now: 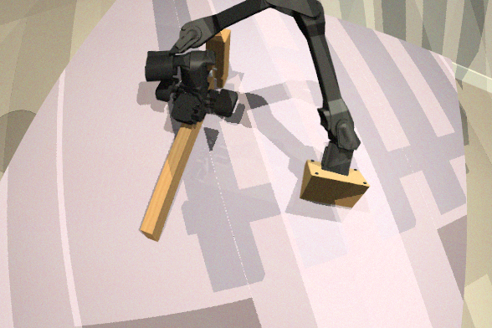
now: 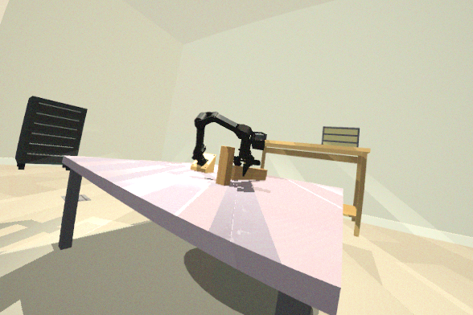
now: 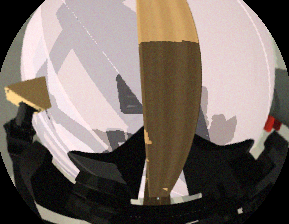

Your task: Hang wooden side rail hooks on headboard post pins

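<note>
Now: the headboard post 10 mm ahead of my gripper tip, 150 mm to the right of it and 40 mm above it.
</note>
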